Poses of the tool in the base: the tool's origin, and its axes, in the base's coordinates. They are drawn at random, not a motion.
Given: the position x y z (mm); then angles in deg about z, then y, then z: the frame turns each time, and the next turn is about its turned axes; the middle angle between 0 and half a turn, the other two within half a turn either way.
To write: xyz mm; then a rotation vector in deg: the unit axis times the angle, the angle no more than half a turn. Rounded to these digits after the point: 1 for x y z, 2 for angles.
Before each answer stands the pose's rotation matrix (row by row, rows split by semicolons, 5 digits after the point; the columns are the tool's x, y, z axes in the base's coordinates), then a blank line. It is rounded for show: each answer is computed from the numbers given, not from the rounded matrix.
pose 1, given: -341.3 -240.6 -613.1 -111.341 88.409 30.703
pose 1, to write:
0.46689 0.80603 -0.36378; -0.20805 -0.29970 -0.93107; -0.85949 0.51039 0.02776

-341.3 -240.6 -613.1 89.55 30.80 -63.00
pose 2, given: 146.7 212.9 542.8 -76.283 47.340 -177.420
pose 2, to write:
-0.20426 -0.96326 0.17438; 0.64698 -0.26652 -0.71441; 0.73464 -0.03310 0.67765

146.7 212.9 542.8 42.07 -34.59 99.42
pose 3, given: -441.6 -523.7 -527.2 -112.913 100.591 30.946
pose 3, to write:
0.53503 0.75318 -0.38270; -0.05501 -0.42097 -0.90541; -0.84304 0.50547 -0.18380

-441.6 -523.7 -527.2 102.14 33.33 -58.51
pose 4, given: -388.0 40.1 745.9 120.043 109.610 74.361
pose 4, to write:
-0.78831 -0.39516 -0.47161; -0.56043 0.14481 0.81544; -0.25394 0.90713 -0.33562

-388.0 40.1 745.9 54.61 -129.66 -98.45
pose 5, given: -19.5 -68.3 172.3 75.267 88.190 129.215
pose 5, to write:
-0.75438 0.60522 0.25419; 0.17773 -0.18445 0.96664; 0.63192 0.77439 0.03159

-19.5 -68.3 172.3 -51.89 -101.95 -115.39
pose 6, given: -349.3 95.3 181.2 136.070 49.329 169.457
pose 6, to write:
0.33449 0.76795 -0.54624; -0.57629 0.62530 0.52621; 0.74566 0.13878 0.65171

-349.3 95.3 181.2 -14.69 -48.98 -50.97
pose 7, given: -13.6 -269.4 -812.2 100.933 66.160 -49.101
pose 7, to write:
0.69196 -0.70079 -0.17348; 0.40319 0.17579 0.89808; -0.59886 -0.69137 0.40418

-13.6 -269.4 -812.2 -65.93 17.64 45.79
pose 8, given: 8.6 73.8 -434.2 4.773 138.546 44.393
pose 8, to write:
-0.59191 0.46305 0.65972; 0.65259 0.75571 0.05509; -0.47305 0.46313 -0.74949

8.6 73.8 -434.2 47.69 132.39 22.15
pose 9, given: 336.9 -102.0 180.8 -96.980 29.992 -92.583
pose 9, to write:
-0.98684 -0.14988 -0.06075; 0.16014 -0.85333 -0.49617; 0.02253 -0.49937 0.86610

336.9 -102.0 180.8 -1.70 -44.30 164.91
